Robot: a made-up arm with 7 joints.
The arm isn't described. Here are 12 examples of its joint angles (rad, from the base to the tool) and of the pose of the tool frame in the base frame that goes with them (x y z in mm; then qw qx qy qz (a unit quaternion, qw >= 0)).
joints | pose
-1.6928 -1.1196 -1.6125 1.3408 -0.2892 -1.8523 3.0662 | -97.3 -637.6 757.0 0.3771 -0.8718 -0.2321 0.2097
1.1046 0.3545 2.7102 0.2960 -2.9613 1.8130 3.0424 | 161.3 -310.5 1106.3 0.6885 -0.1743 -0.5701 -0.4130
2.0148 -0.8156 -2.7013 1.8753 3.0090 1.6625 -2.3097 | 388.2 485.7 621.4 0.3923 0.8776 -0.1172 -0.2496
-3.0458 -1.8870 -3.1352 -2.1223 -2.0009 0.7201 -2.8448 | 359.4 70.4 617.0 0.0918 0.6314 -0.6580 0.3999
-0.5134 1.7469 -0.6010 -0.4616 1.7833 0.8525 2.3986 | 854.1 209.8 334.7 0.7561 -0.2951 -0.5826 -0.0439
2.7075 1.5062 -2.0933 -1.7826 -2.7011 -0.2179 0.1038 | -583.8 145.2 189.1 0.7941 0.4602 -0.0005 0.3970
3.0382 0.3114 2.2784 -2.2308 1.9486 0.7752 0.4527 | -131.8 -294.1 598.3 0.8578 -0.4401 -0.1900 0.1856
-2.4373 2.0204 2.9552 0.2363 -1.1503 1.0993 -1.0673 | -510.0 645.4 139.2 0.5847 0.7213 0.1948 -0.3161
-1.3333 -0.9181 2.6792 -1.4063 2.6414 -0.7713 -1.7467 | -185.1 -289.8 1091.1 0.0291 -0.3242 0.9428 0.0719
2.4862 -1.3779 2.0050 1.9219 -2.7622 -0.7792 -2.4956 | 66.0 419.4 266.5 0.8333 -0.2748 0.3672 -0.3087
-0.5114 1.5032 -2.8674 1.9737 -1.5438 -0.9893 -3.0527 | 199.5 366.7 708.1 0.6048 0.5122 0.6043 -0.0821
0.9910 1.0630 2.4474 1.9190 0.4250 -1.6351 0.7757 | 10.7 -471.2 845.1 0.3574 -0.4952 -0.6609 -0.4362
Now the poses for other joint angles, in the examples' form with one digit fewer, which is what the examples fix.
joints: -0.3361 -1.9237 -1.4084 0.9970 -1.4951 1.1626 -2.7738
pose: -678 76 77 0.080 0.040 -0.275 0.957
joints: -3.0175 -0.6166 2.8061 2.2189 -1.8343 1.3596 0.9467
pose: 406 192 573 0.176 0.072 -0.727 0.660
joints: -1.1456 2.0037 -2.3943 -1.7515 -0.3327 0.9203 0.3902
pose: 443 244 -81 0.577 -0.305 -0.333 0.680
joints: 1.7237 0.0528 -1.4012 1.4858 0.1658 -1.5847 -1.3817
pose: 228 -102 1097 0.071 0.863 0.501 -0.013
